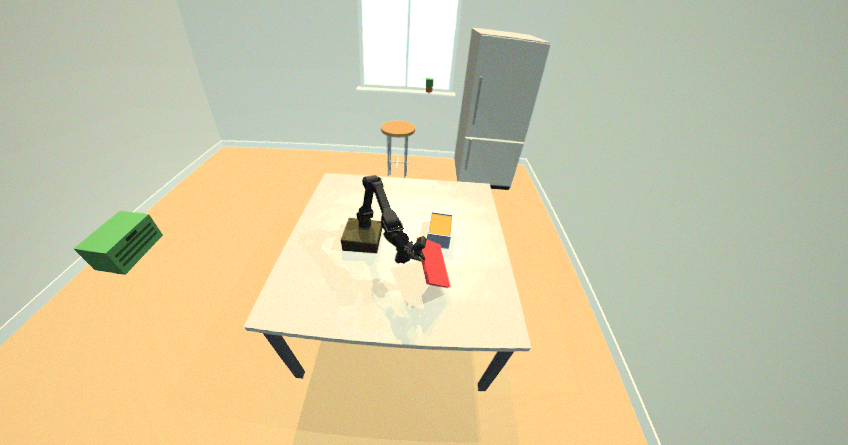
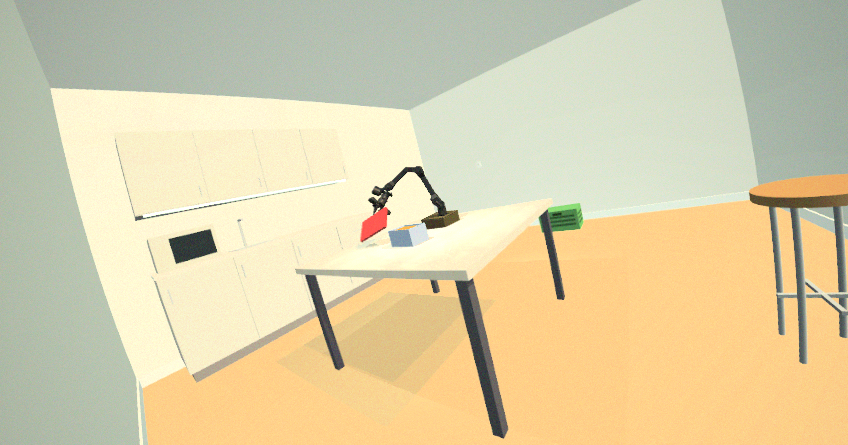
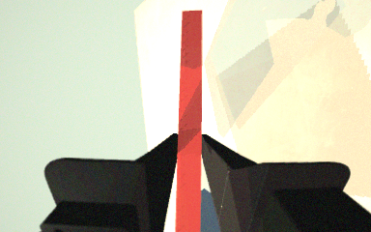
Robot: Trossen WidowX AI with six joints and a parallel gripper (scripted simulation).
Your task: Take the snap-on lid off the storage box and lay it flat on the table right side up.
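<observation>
Right now the red lid is 5 cm ahead of my gripper tip, 3 cm to the left of it and 5 cm below it. From my gripper tip the other things lie so: storage box 10 cm ahead, 36 cm to the left, 14 cm below.
</observation>
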